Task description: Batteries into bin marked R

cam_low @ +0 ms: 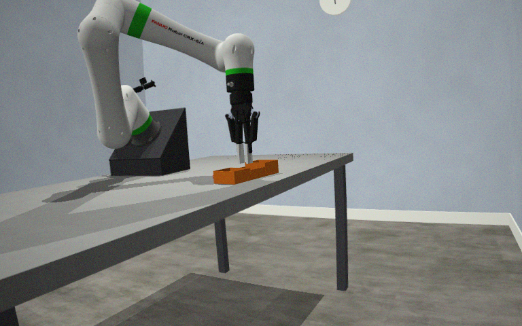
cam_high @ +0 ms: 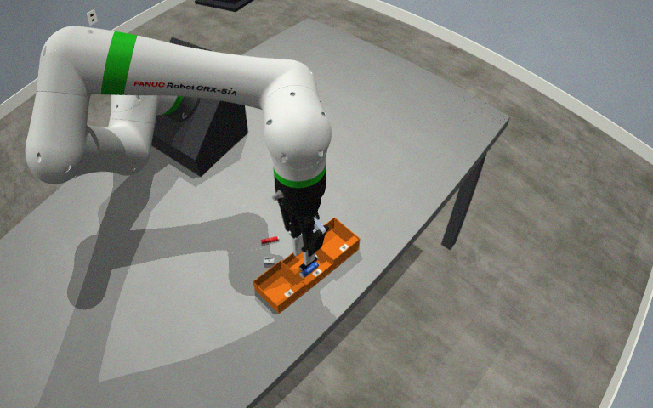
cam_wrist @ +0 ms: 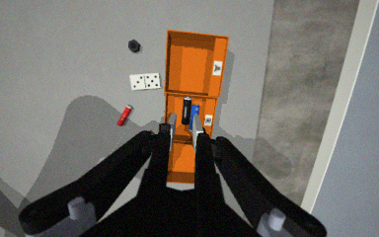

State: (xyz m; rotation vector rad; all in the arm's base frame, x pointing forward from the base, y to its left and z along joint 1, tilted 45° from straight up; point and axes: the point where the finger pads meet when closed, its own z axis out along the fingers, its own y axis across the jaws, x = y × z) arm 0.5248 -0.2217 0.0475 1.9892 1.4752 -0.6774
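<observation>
The orange bin lies 6 cm below my hand and 1 cm ahead of it. From my hand the other things lie so: black battery: 7 cm below, 1 cm to the left; then blue battery: 7 cm below, 2 cm ahead, 1 cm to the right; then white domino: 8 cm below, 7 cm to the left, 6 cm behind.
</observation>
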